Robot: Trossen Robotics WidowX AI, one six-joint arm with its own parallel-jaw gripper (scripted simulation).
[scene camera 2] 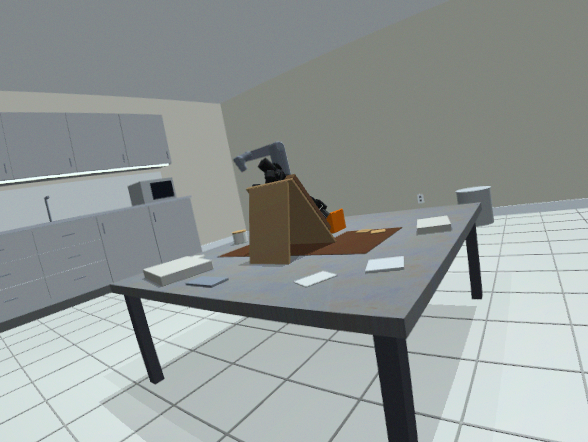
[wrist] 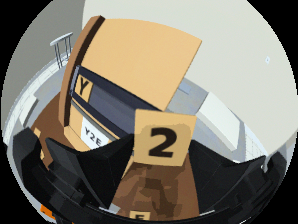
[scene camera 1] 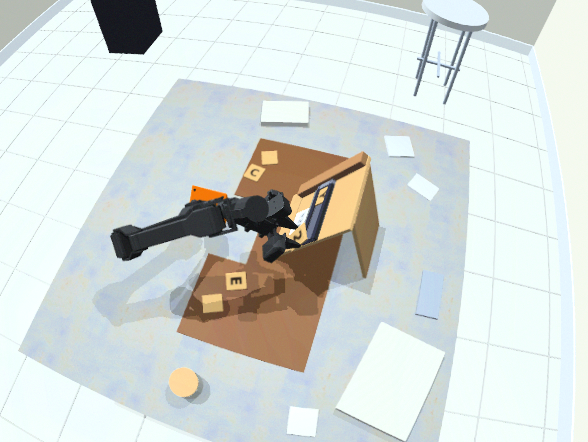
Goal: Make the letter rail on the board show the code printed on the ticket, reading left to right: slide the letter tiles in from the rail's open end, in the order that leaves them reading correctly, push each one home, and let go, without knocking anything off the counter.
Labels:
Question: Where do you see a grey card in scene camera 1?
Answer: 430, 294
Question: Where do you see a wooden board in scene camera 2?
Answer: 281, 213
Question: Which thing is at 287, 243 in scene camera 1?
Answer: My gripper.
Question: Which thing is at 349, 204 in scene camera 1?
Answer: A wooden board.

